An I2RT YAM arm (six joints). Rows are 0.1 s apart.
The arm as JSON. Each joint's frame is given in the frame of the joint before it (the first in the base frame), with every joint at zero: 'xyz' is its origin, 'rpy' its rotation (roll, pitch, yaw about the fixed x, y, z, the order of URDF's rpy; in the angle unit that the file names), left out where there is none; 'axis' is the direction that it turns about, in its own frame. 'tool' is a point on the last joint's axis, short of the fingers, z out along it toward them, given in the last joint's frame.
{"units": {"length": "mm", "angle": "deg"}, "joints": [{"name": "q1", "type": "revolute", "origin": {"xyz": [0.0, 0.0, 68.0]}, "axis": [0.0, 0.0, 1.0]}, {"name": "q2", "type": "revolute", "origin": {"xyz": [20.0, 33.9, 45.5], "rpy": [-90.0, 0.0, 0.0]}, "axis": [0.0, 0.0, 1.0]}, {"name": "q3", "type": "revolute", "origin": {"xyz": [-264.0, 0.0, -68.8], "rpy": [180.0, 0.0, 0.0]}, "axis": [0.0, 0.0, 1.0]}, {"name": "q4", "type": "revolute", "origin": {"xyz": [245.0, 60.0, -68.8]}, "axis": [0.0, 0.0, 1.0]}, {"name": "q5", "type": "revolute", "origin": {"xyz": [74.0, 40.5, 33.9], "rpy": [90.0, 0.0, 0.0]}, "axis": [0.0, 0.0, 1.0]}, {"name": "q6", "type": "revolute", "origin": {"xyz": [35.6, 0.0, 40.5], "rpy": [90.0, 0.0, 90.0]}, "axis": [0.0, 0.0, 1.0]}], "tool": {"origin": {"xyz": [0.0, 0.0, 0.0], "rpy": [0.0, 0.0, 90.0]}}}
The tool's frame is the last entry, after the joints.
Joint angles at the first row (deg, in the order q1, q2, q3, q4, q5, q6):
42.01 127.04 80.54 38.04 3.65 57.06
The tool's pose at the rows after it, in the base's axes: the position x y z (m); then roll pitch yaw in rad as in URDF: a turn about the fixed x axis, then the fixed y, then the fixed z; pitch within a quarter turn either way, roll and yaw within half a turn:
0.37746 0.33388 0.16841 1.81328 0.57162 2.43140
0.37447 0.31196 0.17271 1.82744 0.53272 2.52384
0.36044 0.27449 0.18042 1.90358 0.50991 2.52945
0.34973 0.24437 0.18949 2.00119 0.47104 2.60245
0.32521 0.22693 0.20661 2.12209 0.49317 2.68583
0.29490 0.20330 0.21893 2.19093 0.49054 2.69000
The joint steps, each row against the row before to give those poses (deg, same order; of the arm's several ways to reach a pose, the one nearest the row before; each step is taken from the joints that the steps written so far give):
-0.53 0.68 1.92 -4.43 -3.85 -0.63
-2.24 -3.64 -4.60 -0.14 -7.38 0.50
-2.60 -7.69 -8.42 -3.27 -0.77 -0.05
-2.73 -6.40 -4.41 -7.61 -4.10 -1.22
-0.09 -7.88 -3.46 -10.22 0.20 -4.39
-0.25 -9.05 -5.97 -6.30 2.00 -0.75

